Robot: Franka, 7 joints.
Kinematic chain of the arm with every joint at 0, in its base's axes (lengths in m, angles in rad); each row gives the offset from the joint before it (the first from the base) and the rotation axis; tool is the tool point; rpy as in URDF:
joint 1: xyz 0 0 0.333 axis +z
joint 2: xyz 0 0 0 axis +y
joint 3: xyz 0 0 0.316 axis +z
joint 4: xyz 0.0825 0 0 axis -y
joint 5: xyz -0.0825 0 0.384 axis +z
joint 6: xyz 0 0 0 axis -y
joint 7: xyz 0.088 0 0 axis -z
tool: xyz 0 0 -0.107 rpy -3.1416 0 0
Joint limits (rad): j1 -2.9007..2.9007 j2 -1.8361..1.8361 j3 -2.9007..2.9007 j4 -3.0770..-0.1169 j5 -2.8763..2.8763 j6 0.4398..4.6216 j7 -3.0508..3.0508
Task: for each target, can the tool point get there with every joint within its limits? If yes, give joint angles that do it. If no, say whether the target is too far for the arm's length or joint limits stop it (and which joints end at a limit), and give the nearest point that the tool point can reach.
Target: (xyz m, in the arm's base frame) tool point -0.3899 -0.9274 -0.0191
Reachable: no: too far | nearest point -0.3138 -0.7464 0.0496 | short by 0.208 m
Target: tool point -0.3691 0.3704 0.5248
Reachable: yes | joints 1.1957 1.1629 1.8309 -2.2356 0.2519 4.2891 -2.2174
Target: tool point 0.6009 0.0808 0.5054
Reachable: yes | joints -1.8676 -0.5397 1.9857 -1.7732 1.8022 3.3404 0.4346
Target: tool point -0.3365 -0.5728 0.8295
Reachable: yes | joints 1.3254 -1.0231 0.6962 -0.3659 -1.6812 3.1160 1.2287
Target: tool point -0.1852 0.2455 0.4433
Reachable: yes | joints 2.3052 -0.3442 0.3533 -2.7634 -1.5669 0.7967 1.3039
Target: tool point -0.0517 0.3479 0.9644
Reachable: yes | joints 0.0635 0.2121 2.3135 -1.1560 -2.1229 0.8523 -1.0664
